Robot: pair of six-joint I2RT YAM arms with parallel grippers.
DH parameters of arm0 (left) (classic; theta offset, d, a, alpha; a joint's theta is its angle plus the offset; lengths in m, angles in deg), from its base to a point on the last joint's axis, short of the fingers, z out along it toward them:
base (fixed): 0 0 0 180
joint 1: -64.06 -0.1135 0.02 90
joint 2: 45.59 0 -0.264 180
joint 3: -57.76 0 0.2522 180
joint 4: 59.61 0 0.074 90
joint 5: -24.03 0 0 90
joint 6: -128.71 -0.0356 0 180
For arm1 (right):
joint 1: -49.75 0.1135 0.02 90
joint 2: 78.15 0 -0.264 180
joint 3: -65.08 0 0.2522 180
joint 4: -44.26 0 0.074 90
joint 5: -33.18 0 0 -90
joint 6: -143.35 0.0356 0 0
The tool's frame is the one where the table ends.
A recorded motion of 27 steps. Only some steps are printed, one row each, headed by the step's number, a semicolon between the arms.
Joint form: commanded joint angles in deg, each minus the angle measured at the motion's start. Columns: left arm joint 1, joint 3, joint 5, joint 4, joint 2, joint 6; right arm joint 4, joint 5, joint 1, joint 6, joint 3, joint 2.
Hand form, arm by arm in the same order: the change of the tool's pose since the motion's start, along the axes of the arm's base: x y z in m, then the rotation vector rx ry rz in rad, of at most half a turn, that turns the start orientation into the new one. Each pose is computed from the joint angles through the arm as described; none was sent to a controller.
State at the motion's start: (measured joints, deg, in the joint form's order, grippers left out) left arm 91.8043 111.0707 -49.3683 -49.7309 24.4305 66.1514; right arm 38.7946 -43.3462 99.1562 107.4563 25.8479 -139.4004
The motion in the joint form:
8: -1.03 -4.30 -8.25 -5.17 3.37 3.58; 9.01 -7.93 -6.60 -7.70 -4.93 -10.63
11: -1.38 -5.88 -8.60 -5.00 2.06 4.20; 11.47 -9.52 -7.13 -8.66 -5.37 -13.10
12: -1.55 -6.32 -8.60 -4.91 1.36 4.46; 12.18 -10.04 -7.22 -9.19 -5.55 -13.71
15: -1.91 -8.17 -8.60 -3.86 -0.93 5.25; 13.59 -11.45 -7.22 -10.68 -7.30 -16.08
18: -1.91 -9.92 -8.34 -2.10 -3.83 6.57; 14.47 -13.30 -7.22 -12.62 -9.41 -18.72
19: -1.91 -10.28 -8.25 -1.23 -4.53 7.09; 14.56 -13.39 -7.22 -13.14 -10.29 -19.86
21: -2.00 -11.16 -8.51 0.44 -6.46 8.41; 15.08 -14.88 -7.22 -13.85 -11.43 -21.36
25: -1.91 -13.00 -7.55 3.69 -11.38 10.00; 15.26 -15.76 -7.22 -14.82 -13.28 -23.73
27: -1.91 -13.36 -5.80 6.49 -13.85 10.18; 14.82 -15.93 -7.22 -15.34 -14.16 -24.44
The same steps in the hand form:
8: 0.0013 -0.0008 -0.0314 -0.0940 0.0822 -0.0808; 0.0423 0.0107 0.0020 -0.0155 -0.0671 0.0670
11: -0.0041 0.0034 -0.0350 -0.1030 0.0925 -0.0746; 0.0484 0.0144 -0.0018 -0.0138 -0.0745 0.0898
12: -0.0059 0.0052 -0.0347 -0.1083 0.0906 -0.0698; 0.0500 0.0157 -0.0022 -0.0144 -0.0810 0.1003
15: -0.0140 0.0109 -0.0375 -0.1161 0.1027 -0.0564; 0.0567 0.0229 -0.0006 -0.0162 -0.1000 0.1330
18: -0.0237 0.0158 -0.0390 -0.1298 0.1156 -0.0408; 0.0640 0.0312 0.0004 -0.0255 -0.1164 0.1762
19: -0.0263 0.0171 -0.0398 -0.1331 0.1253 -0.0344; 0.0673 0.0342 0.0000 -0.0332 -0.1188 0.1815
21: -0.0325 0.0203 -0.0403 -0.1503 0.1407 -0.0248; 0.0712 0.0390 -0.0001 -0.0310 -0.1226 0.2101
25: -0.0463 0.0273 -0.0388 -0.1658 0.1437 0.0017; 0.0778 0.0457 -0.0014 -0.0408 -0.1244 0.2314
27: -0.0527 0.0316 -0.0370 -0.1505 0.1458 0.0307; 0.0803 0.0481 -0.0010 -0.0488 -0.1252 0.2381

